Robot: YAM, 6 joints.
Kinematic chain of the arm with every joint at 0, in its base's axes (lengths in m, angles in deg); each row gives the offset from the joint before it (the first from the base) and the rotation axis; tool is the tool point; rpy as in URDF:
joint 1: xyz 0 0 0.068 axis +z
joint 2: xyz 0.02 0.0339 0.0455 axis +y
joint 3: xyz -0.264 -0.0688 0 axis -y
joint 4: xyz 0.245 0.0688 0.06 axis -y
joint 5: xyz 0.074 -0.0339 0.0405 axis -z
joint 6: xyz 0.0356 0 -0.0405 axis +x
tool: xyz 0 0 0 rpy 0 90 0
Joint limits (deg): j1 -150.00..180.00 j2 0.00..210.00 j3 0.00..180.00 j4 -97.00..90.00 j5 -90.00..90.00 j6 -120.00..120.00
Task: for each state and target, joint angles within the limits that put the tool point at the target. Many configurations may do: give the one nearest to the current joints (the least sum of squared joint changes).
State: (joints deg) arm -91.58 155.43 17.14 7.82 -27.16 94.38
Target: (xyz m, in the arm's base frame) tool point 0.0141 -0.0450 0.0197
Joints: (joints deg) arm -99.38 122.67 9.05 -25.21 -36.64 94.38
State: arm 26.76 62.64 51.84 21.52 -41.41 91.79
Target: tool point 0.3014 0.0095 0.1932
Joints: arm -2.29 85.10 39.11 17.51 -37.25 91.79
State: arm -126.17 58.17 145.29 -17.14 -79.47 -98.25
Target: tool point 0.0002 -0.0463 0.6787
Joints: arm -137.69 72.39 140.00 -17.17 -74.92 -98.25
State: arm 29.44 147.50 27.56 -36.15 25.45 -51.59
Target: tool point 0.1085 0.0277 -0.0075
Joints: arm 23.12 134.77 29.56 -42.46 28.77 -51.59
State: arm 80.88 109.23 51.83 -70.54 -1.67 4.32
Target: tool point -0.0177 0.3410 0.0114
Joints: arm 92.68 135.87 75.24 -51.05 -2.81 4.32
